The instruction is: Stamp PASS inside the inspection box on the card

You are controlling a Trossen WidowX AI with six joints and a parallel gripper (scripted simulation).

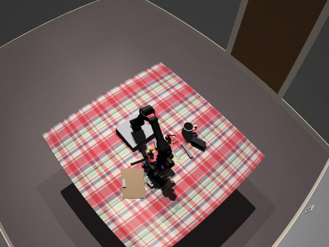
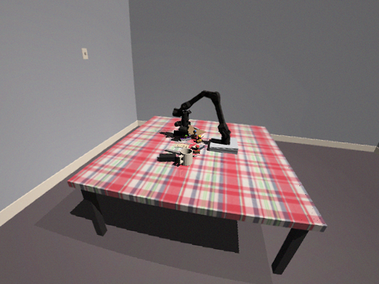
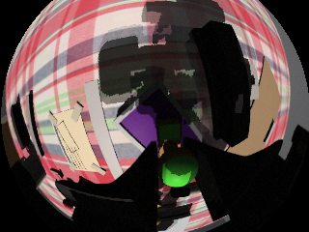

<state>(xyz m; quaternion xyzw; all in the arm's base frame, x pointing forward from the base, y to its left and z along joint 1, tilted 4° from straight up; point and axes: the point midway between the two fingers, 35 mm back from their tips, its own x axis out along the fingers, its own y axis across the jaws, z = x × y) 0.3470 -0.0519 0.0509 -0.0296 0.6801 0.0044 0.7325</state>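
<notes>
Now: gripper tip right at the green-knobbed PASS stamp. From my gripper tip the other things lie so: blue-knobbed stamp (70 mm behind, 70 mm to the right, 10 mm below); purple ink pad (30 mm below); black bar (50 mm ahead, 70 mm to the right, 20 mm below).
</notes>
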